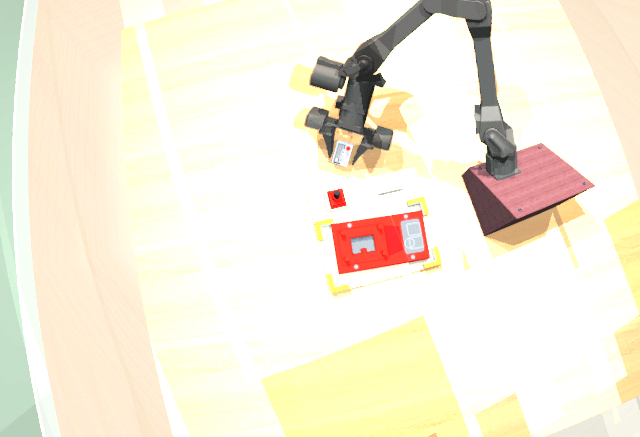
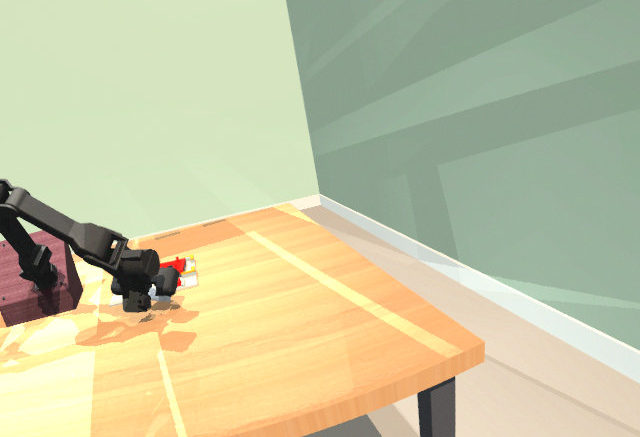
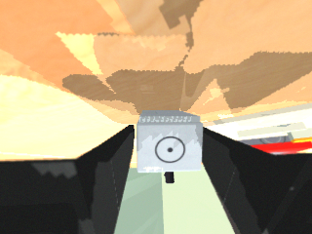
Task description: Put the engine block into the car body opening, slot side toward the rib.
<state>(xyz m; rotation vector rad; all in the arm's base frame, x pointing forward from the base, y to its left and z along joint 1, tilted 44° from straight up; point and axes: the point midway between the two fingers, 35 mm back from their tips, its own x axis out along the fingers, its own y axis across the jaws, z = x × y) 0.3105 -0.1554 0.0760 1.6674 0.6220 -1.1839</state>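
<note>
My gripper tip is 20 mm to the left of the engine block.
</note>
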